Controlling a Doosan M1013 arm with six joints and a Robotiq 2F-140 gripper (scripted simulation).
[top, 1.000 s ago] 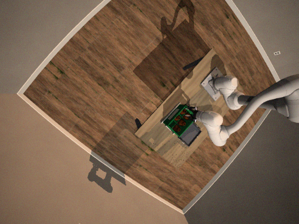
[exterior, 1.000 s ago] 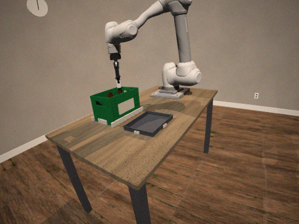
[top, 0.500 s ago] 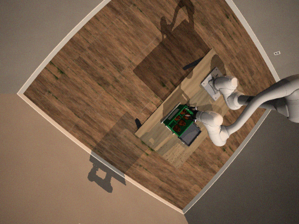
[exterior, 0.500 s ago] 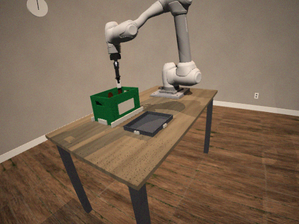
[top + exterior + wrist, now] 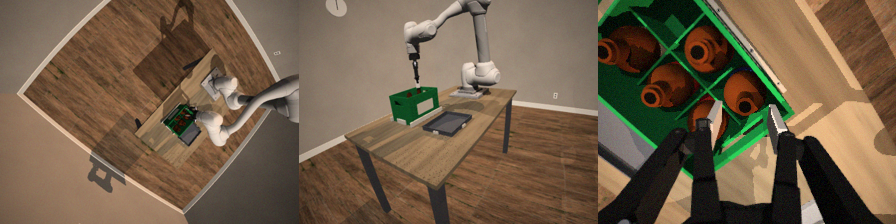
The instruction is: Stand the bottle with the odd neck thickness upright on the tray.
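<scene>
Right now my hand is 130 mm above the green crate, 90 mm short of it and 50 mm to the right of it. Also, from my hand: dark grey tray (330 mm to the left, 200 mm below, 70 mm ahead).
</scene>
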